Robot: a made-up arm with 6 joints. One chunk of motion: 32 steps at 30 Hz.
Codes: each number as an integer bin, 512 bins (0 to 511) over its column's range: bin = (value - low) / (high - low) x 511, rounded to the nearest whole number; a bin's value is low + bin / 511 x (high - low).
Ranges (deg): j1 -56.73..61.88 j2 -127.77..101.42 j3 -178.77..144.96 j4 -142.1..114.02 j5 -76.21..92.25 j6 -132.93..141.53
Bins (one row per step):
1: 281 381 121 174 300 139
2: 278 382 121 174 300 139
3: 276 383 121 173 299 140
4: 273 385 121 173 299 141
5: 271 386 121 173 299 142
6: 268 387 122 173 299 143
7: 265 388 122 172 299 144
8: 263 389 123 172 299 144
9: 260 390 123 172 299 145
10: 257 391 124 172 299 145
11: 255 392 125 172 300 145
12: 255 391 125 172 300 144
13: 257 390 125 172 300 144
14: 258 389 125 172 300 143
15: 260 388 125 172 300 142
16: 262 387 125 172 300 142
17: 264 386 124 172 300 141
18: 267 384 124 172 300 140
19: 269 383 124 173 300 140
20: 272 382 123 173 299 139
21: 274 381 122 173 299 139
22: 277 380 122 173 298 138
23: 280 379 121 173 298 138
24: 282 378 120 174 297 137
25: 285 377 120 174 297 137
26: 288 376 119 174 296 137
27: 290 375 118 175 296 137
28: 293 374 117 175 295 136
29: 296 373 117 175 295 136
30: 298 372 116 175 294 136
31: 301 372 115 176 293 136
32: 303 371 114 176 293 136
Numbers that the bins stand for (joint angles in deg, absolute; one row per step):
1: 8.49 43.11 -102.11 -54.89 22.69 -58.27
2: 7.80 43.56 -102.11 -54.89 22.69 -58.27
3: 7.33 44.01 -102.11 -55.39 22.36 -57.74
4: 6.64 44.91 -102.11 -55.39 22.36 -57.20
5: 6.17 45.36 -102.11 -55.39 22.36 -56.66
6: 5.48 45.80 -101.48 -55.39 22.36 -56.12
7: 4.78 46.25 -101.48 -55.89 22.36 -55.59
8: 4.32 46.70 -100.85 -55.89 22.36 -55.59
9: 3.62 47.15 -100.85 -55.89 22.36 -55.05
10: 2.92 47.60 -100.21 -55.89 22.36 -55.05
11: 2.46 48.05 -99.58 -55.89 22.69 -55.05
12: 2.46 47.60 -99.58 -55.89 22.69 -55.59
13: 2.92 47.15 -99.58 -55.89 22.69 -55.59
14: 3.16 46.70 -99.58 -55.89 22.69 -56.12
15: 3.62 46.25 -99.58 -55.89 22.69 -56.66
16: 4.08 45.80 -99.58 -55.89 22.69 -56.66
17: 4.55 45.36 -100.21 -55.89 22.69 -57.20
18: 5.24 44.46 -100.21 -55.89 22.69 -57.74
19: 5.71 44.01 -100.21 -55.39 22.69 -57.74
20: 6.40 43.56 -100.85 -55.39 22.36 -58.27
21: 6.87 43.11 -101.48 -55.39 22.36 -58.27
22: 7.57 42.66 -101.48 -55.39 22.03 -58.81
23: 8.26 42.22 -102.11 -55.39 22.03 -58.81
24: 8.73 41.77 -102.75 -54.89 21.70 -59.35
25: 9.42 41.32 -102.75 -54.89 21.70 -59.35
26: 10.12 40.87 -103.38 -54.89 21.37 -59.35
27: 10.58 40.42 -104.01 -54.39 21.37 -59.35
28: 11.28 39.97 -104.65 -54.39 21.04 -59.88
29: 11.98 39.53 -104.65 -54.39 21.04 -59.88
30: 12.44 39.08 -105.28 -54.39 20.71 -59.88
31: 13.14 39.08 -105.91 -53.89 20.38 -59.88
32: 13.60 38.63 -106.55 -53.89 20.38 -59.88

